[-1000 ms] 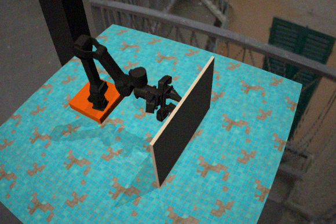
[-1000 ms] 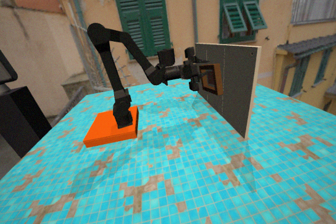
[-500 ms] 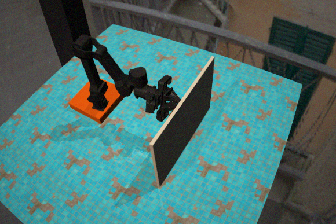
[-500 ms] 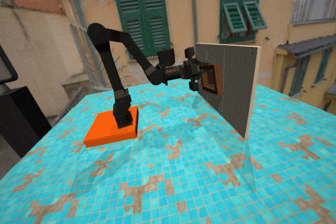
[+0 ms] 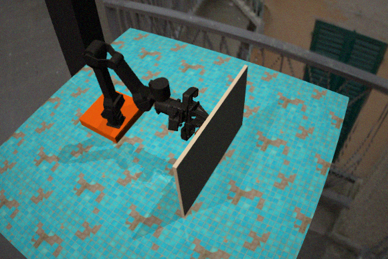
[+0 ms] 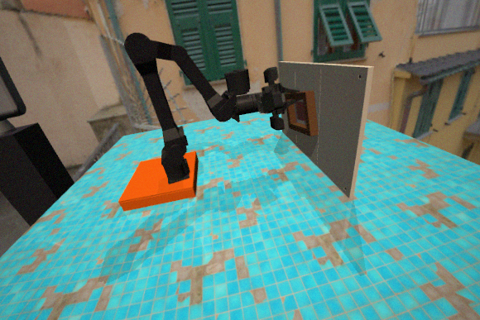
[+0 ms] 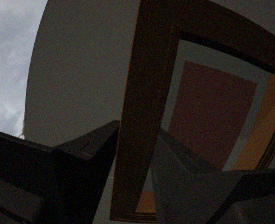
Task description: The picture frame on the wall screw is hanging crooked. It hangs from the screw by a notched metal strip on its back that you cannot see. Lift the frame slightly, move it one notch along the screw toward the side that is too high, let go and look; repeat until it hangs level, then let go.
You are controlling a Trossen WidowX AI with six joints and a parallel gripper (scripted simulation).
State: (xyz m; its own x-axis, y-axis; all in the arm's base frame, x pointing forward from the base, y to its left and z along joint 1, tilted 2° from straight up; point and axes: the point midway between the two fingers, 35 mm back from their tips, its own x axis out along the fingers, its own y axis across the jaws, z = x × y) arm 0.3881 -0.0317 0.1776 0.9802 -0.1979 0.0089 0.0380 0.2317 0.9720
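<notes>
Right now the brown picture frame is 5 cm below my gripper tip and 1 cm to the right of it. Also, from my gripper tip: wall panel (6 cm below, 2 cm to the right, 1 cm ahead).
</notes>
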